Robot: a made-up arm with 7 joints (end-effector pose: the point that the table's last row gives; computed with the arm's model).
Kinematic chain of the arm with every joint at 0, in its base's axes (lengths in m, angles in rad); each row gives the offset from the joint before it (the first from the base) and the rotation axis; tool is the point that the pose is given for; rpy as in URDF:
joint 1: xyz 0 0 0.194 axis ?
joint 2: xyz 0 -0.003 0.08 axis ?
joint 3: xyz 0 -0.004 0.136 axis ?
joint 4: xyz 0 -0.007 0.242 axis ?
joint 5: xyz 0 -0.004 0.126 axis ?
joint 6: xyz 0 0 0.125 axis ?
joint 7: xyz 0 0 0.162 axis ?
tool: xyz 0 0 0 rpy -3.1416 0 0
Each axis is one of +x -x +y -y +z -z.
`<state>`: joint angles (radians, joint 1 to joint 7).
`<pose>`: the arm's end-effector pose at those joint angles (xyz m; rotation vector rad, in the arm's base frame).
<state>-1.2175 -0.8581 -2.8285 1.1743 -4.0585 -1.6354 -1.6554</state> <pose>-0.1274 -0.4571 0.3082 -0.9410 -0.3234 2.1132</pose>
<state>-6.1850 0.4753 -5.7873 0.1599 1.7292 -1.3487 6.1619</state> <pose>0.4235 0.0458 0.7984 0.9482 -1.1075 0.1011</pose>
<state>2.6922 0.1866 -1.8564 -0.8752 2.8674 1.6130 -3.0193</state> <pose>-0.3036 0.1502 0.6569 0.7450 -0.2519 2.4866</pose>
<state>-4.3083 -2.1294 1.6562 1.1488 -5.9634 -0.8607 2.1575</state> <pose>-0.0519 0.6058 -0.0569 1.1923 0.5108 -0.8039</pose>
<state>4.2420 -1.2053 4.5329 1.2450 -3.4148 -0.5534 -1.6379</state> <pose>-0.1448 -0.5517 0.3490 1.4422 0.8146 2.4095</pose>
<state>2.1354 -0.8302 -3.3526 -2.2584 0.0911 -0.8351 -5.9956</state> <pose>-0.0188 -0.0959 0.4585 -0.9781 -0.1631 -1.4842</pose>
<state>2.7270 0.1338 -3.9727 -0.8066 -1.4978 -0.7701 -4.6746</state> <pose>-0.0480 -0.3230 0.8824 -1.4804 -1.4655 -0.3410</pose>
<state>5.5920 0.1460 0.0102 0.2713 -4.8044 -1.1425 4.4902</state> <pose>0.0517 0.2089 0.9442 1.6123 1.1771 -0.0651</pose>
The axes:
joint 1: -z
joint 2: +y
joint 3: -z
joint 4: +y
joint 5: -z
joint 6: +y
joint 7: -z

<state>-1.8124 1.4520 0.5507 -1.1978 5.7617 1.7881 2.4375</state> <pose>-0.2624 0.5217 0.4360 0.9456 -0.4535 1.6086</pose>
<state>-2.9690 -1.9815 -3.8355 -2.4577 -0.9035 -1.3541 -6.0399</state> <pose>0.0549 -0.1760 0.2307 -1.3855 0.0870 -2.1739</pose>
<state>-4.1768 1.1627 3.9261 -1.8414 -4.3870 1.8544 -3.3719</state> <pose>-0.2000 -0.2870 0.1604 -1.3818 0.1684 2.1112</pose>
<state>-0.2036 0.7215 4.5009 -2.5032 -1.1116 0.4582 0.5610</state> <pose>0.1084 -0.2574 0.3312 -1.3241 -0.3927 -1.2554</pose>
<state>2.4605 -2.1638 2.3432 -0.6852 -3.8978 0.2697 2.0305</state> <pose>0.6472 0.2371 0.0367 -0.5419 -1.4760 0.4666</pose>
